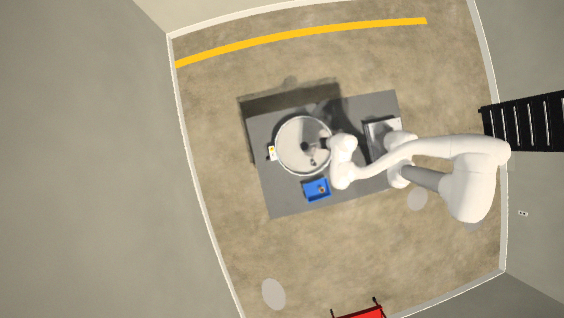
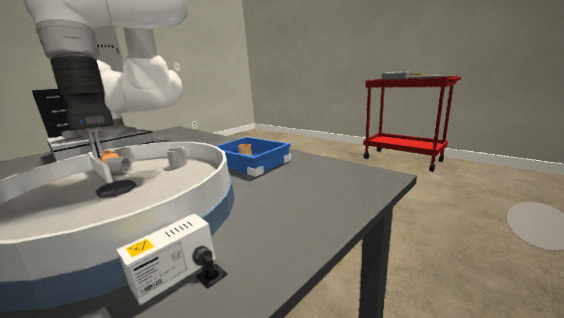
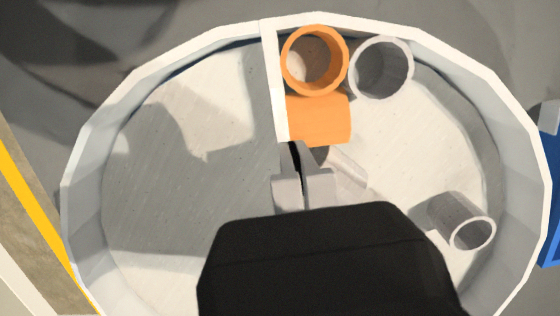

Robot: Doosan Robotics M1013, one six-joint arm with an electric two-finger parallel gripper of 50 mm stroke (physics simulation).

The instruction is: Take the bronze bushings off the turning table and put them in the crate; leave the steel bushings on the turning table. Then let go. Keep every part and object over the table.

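Note:
On the turning table, one bronze bushing shows its open end beside the white divider; another bronze bushing lies against the divider, touching the first. A steel bushing stands right of them. A second steel bushing lies beside the fingers, partly hidden. A third steel bushing is apart, near the rim. The blue crate holds a bronze bushing. My gripper is shut and empty, close to the divider's inner end.
The white divider runs inward from the turning table's raised rim. A dark hub is at the centre. A control box is on the outer side. A red cart stands beyond the table.

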